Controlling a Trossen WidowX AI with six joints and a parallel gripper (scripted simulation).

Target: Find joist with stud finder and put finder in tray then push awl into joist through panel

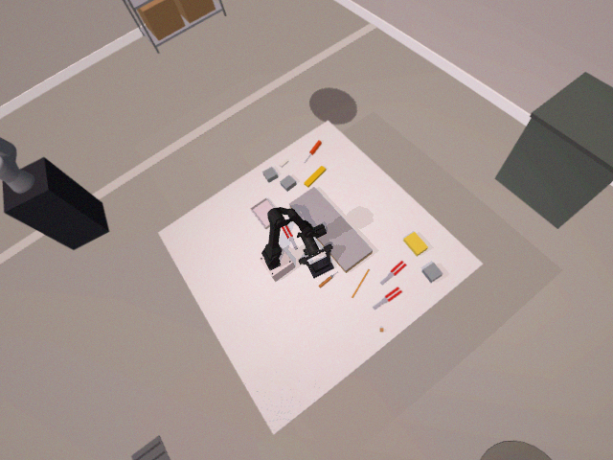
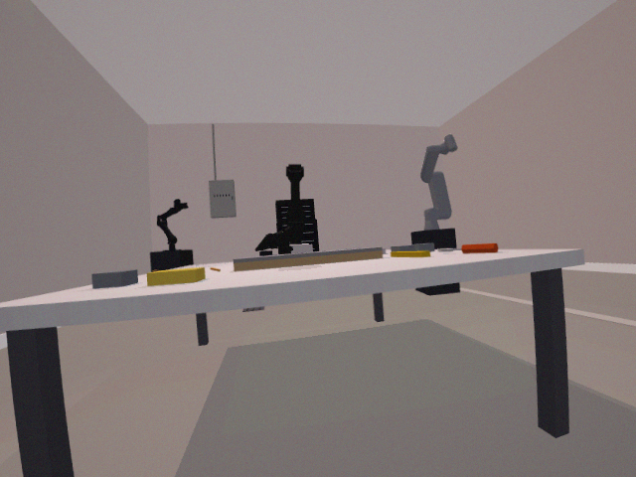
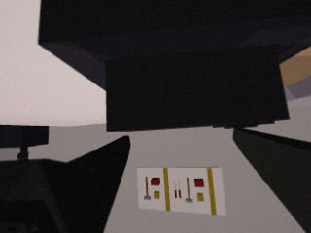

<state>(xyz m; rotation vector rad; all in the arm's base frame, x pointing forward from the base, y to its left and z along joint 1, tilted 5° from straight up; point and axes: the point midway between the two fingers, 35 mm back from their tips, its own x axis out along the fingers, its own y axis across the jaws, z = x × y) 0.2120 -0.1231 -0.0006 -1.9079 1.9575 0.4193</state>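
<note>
My gripper tip is now 30 mm to the right of the stud finder, 20 mm short of it and 20 mm above it. The rest, counted from my gripper tip: orange pencil 140 mm to the right, 140 mm ahead, 60 mm below; awl 60 mm below, 40 mm to the right, 20 mm ahead; square light 30 mm to the left, 30 mm ahead, 10 mm below.
</note>
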